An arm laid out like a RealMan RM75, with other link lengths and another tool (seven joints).
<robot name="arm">
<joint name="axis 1" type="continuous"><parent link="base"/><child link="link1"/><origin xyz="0 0 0.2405"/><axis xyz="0 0 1"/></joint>
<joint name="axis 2" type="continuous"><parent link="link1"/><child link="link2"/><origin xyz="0 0 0"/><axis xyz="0 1 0"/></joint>
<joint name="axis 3" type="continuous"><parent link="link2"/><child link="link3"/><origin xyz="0 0 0.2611"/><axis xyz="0 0 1"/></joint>
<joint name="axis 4" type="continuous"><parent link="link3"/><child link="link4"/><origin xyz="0 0 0"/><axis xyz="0 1 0"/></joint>
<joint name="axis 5" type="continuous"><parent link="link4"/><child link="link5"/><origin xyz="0 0 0.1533"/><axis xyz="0 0 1"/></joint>
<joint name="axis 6" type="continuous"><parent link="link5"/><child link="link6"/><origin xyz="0 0 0"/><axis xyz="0 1 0"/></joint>
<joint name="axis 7" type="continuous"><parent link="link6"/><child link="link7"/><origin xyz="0 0 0.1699"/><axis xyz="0 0 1"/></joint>
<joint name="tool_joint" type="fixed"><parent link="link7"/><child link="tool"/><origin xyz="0.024 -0.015 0.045" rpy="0 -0.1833 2.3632"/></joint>
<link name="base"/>
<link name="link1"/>
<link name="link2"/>
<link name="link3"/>
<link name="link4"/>
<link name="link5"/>
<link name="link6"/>
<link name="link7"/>
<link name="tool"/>
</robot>
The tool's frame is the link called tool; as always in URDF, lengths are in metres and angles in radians. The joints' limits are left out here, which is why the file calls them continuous.
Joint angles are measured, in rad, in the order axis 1, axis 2, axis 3, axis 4, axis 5, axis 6, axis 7. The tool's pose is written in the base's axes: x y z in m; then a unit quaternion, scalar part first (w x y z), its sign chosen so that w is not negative. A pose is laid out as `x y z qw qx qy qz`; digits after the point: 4 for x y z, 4 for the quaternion.
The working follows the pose.
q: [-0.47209, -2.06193, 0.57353, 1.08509, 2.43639, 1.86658, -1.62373]
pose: -0.2537 0.2907 -0.0208 0.1497 -0.5993 0.7769 0.1214
Where each joint sits with the arm in this pose, in the base's axes (m; each line is computed from the numbers above, not from the rounded line before):
axis 1: 0.0000 0.0000 0.2405
axis 2: 0.0000 0.0000 0.2405
axis 3: -0.2051 0.1047 0.1174
axis 4: -0.2051 0.1047 0.1174
axis 5: -0.2756 0.2233 0.1840
axis 6: -0.2756 0.2233 0.1840
axis 7: -0.2684 0.2571 0.0177
the tool: -0.2537 0.2907 -0.0208

